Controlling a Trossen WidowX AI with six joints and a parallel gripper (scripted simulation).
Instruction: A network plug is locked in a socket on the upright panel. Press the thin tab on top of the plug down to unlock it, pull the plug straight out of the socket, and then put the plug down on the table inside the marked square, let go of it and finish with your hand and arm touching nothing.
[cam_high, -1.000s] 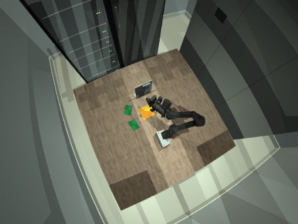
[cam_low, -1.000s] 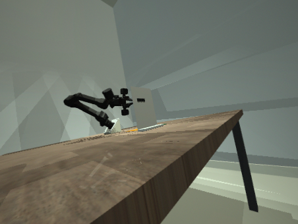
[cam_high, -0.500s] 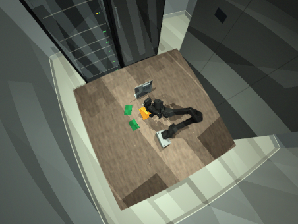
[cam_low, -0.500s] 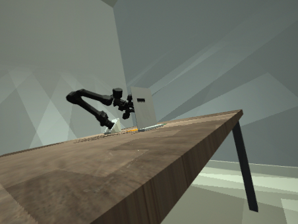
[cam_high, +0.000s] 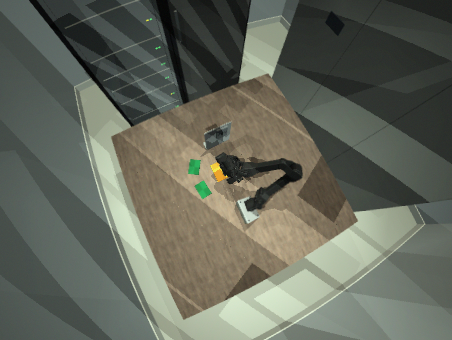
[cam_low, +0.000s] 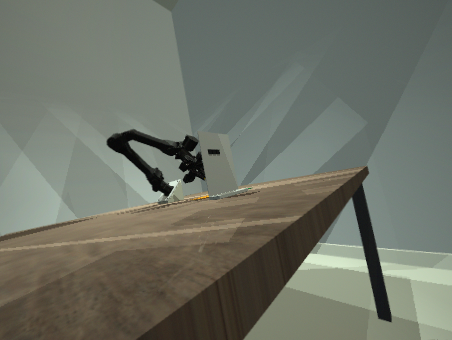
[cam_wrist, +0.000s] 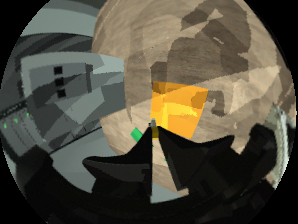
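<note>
Right now my gripper tip is 10 mm past the orange marked square, 10 mm to the left of it and 80 mm above it. From my gripper tip the other things lie so: grey upright panel (180 mm ahead, 40 mm to the right, 30 mm above); yellow plug (right at my gripper tip).
</note>
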